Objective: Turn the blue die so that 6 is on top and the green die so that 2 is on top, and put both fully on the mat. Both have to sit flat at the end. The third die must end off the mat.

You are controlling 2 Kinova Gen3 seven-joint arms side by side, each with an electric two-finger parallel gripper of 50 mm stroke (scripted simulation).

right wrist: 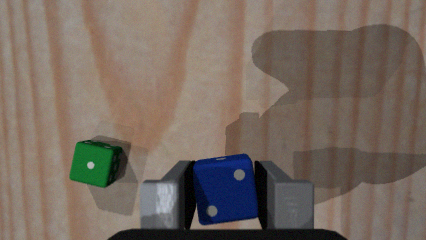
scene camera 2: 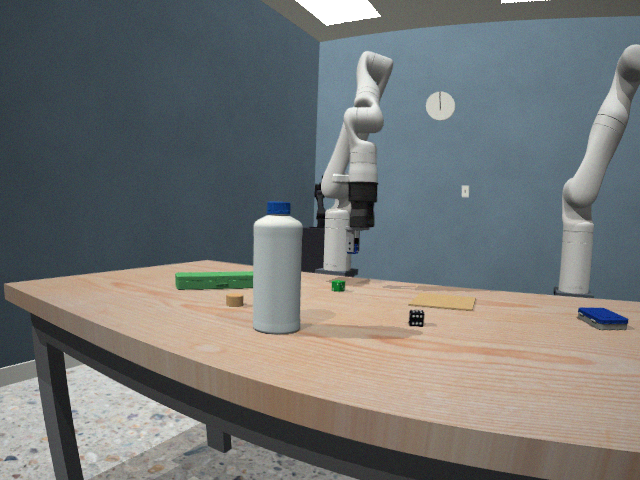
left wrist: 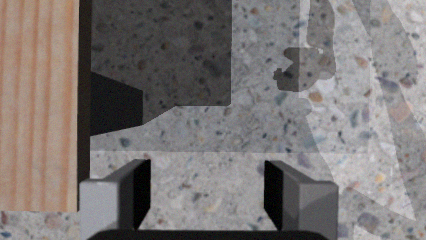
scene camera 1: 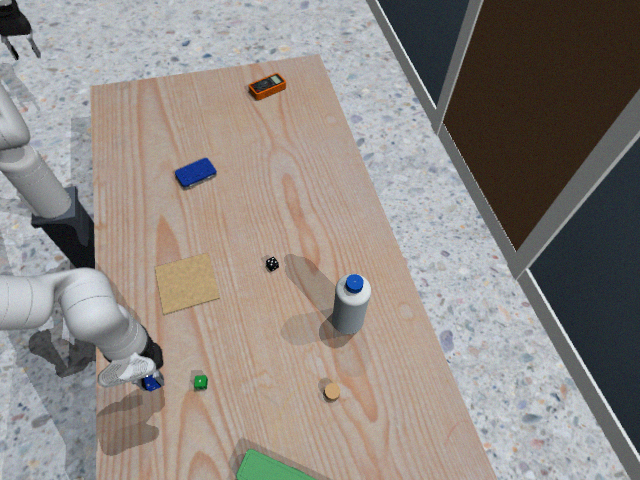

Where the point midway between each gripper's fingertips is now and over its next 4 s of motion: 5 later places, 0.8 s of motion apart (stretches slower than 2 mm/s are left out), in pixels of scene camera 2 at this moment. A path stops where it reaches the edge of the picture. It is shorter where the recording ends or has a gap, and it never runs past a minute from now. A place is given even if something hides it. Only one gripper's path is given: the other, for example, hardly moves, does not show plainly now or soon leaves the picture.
The right gripper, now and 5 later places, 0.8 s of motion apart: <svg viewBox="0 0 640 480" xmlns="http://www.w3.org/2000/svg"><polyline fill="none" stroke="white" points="352,251 356,252 357,249 357,249 355,252 355,270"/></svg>
